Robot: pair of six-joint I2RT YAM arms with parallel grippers.
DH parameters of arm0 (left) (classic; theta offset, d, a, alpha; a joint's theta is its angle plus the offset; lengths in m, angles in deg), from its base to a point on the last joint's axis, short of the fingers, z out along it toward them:
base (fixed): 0 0 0 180
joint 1: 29.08 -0.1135 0.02 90
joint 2: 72.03 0 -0.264 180
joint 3: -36.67 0 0.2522 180
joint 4: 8.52 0 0.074 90
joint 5: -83.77 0 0 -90
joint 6: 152.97 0.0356 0 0
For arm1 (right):
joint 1: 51.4 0.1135 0.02 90
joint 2: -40.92 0 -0.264 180
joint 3: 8.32 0 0.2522 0
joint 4: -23.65 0 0.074 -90
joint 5: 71.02 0 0 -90
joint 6: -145.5 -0.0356 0 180
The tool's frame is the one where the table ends.
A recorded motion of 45 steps. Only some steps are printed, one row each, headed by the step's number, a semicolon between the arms.
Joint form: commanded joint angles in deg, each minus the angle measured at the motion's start. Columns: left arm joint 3, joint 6, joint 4, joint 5, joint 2, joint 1; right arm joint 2, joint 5, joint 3, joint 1, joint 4, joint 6.
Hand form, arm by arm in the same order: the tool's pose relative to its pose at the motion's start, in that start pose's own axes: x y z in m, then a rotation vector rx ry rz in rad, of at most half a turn. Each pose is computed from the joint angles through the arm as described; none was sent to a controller.
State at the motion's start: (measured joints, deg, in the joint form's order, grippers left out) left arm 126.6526 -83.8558 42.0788 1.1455 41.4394 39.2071; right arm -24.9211 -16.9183 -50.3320 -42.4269 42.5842 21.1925
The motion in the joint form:
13: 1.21 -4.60 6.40 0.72 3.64 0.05; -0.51 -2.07 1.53 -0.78 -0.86 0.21
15: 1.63 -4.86 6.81 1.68 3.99 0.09; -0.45 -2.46 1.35 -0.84 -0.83 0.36
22: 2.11 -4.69 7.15 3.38 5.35 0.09; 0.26 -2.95 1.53 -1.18 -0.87 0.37
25: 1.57 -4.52 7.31 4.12 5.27 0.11; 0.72 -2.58 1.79 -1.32 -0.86 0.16
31: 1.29 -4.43 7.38 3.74 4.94 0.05; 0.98 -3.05 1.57 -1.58 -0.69 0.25
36: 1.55 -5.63 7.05 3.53 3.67 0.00; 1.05 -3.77 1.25 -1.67 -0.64 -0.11
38: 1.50 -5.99 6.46 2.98 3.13 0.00; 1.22 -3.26 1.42 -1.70 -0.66 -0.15
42: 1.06 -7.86 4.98 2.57 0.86 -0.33; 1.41 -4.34 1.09 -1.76 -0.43 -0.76
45: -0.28 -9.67 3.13 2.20 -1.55 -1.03; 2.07 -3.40 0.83 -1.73 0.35 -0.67
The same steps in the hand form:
13: 0.0112 0.0019 0.0177 -0.0715 0.1354 -0.0585; 0.0050 -0.0074 0.0014 -0.0156 0.0237 0.0162
15: 0.0104 0.0019 0.0184 -0.0892 0.1338 -0.0602; 0.0042 -0.0066 0.0009 -0.0225 0.0243 0.0119
22: 0.0106 0.0022 0.0251 -0.1243 0.1413 -0.0515; 0.0041 -0.0061 -0.0013 -0.0318 0.0180 0.0089
25: 0.0132 0.0033 0.0261 -0.1400 0.1460 -0.0452; 0.0048 -0.0065 -0.0025 -0.0270 0.0104 0.0119
31: 0.0140 0.0040 0.0249 -0.1342 0.1492 -0.0453; 0.0036 -0.0055 -0.0039 -0.0344 0.0080 0.0094
36: 0.0100 0.0038 0.0166 -0.1198 0.1200 -0.0726; 0.0023 -0.0040 -0.0047 -0.0468 0.0100 0.0128
38: 0.0085 0.0033 0.0137 -0.1040 0.1066 -0.0826; 0.0027 -0.0046 -0.0049 -0.0394 0.0044 0.0136
42: 0.0039 0.0053 0.0017 -0.0769 0.0563 -0.1301; 0.0018 -0.0026 -0.0060 -0.0568 0.0112 0.0215
45: 0.0021 0.0107 -0.0080 -0.0539 0.0126 -0.1811; 0.0013 -0.0011 -0.0079 -0.0445 0.0007 0.0183

